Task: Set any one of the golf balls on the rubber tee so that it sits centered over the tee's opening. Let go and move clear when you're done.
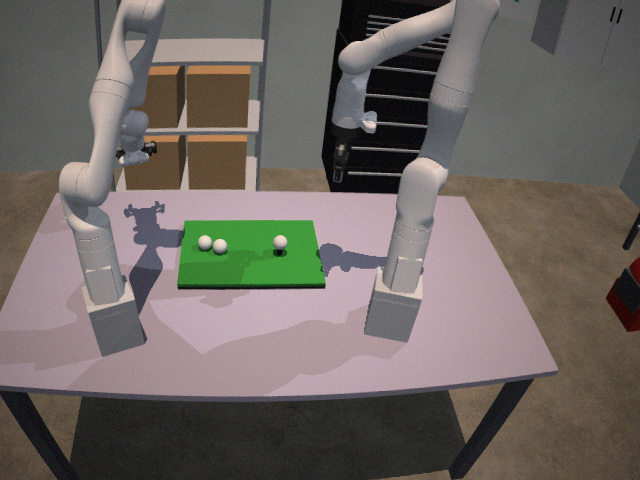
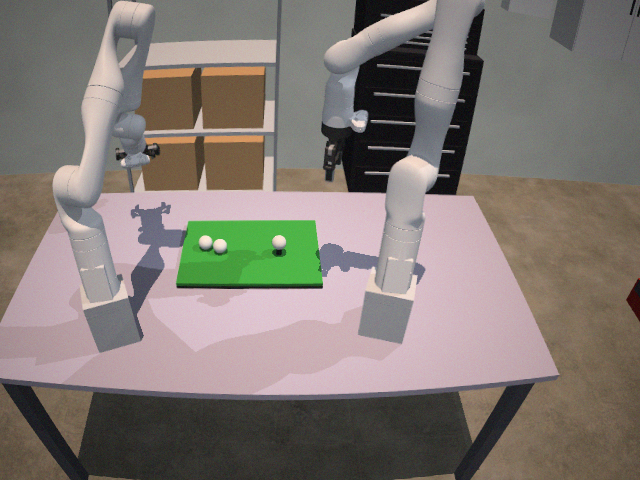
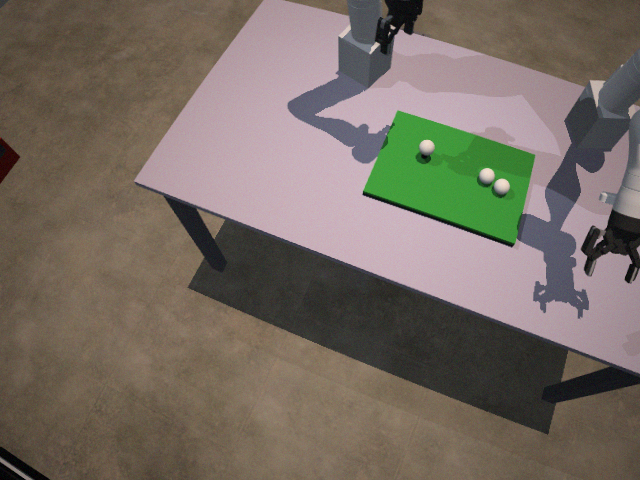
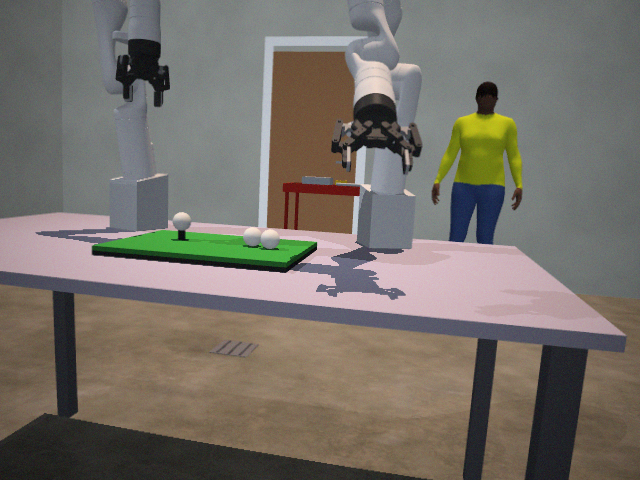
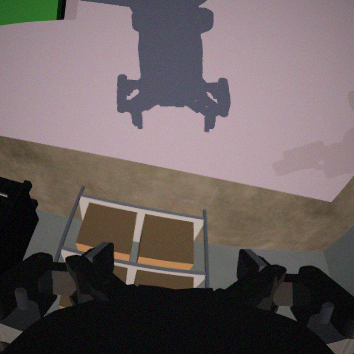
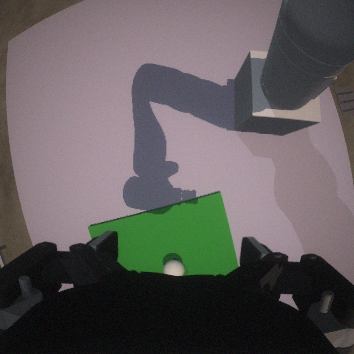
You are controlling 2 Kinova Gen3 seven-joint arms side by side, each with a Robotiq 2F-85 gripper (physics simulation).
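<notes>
A white golf ball (image 1: 280,242) (image 2: 279,242) (image 3: 426,147) (image 4: 181,221) (image 6: 174,267) sits on top of the black rubber tee (image 1: 279,252) (image 2: 279,252) (image 4: 181,235) and looks centered. Two more golf balls lie close together on the green mat: one (image 1: 205,242) (image 2: 205,242) (image 3: 501,187) (image 4: 269,239) and another (image 1: 220,246) (image 2: 220,246) (image 3: 486,176) (image 4: 252,236). My right gripper (image 4: 143,98) (image 6: 178,248) is open and empty, high above and away from the tee. My left gripper (image 4: 376,164) (image 5: 175,261) (image 3: 610,273) is open and empty, raised off to the side of the mat.
The green mat (image 1: 251,279) (image 2: 250,279) (image 3: 439,206) (image 4: 196,258) lies on the pinkish table (image 1: 320,372) (image 3: 248,196). The two arm bases (image 1: 115,325) (image 1: 393,314) stand on the table. A shelf unit (image 1: 214,50) and a black drawer cabinet (image 2: 413,118) stand behind the table.
</notes>
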